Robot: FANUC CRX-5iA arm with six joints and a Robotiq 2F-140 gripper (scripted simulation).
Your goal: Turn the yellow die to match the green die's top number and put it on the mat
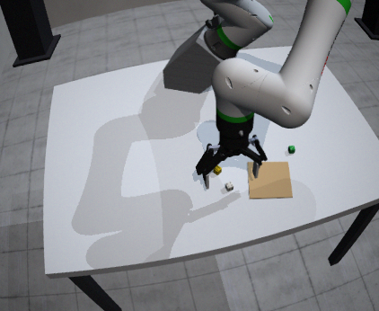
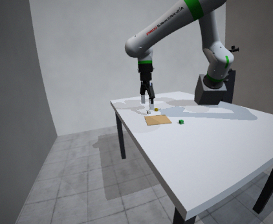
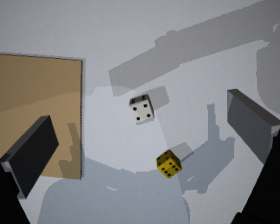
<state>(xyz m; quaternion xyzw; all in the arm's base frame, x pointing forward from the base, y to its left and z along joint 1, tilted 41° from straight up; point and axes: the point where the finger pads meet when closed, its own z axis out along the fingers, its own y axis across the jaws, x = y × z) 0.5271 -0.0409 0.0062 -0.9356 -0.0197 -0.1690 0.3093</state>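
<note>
The white die lies 10 mm behind my hand and 50 mm below it. From my hand the other things lie so: yellow die 70 mm behind, 30 mm to the right, 50 mm below; then green die 130 mm behind, 230 mm to the left, 50 mm below; then tan mat 30 mm behind, 130 mm to the left, 60 mm below.
</note>
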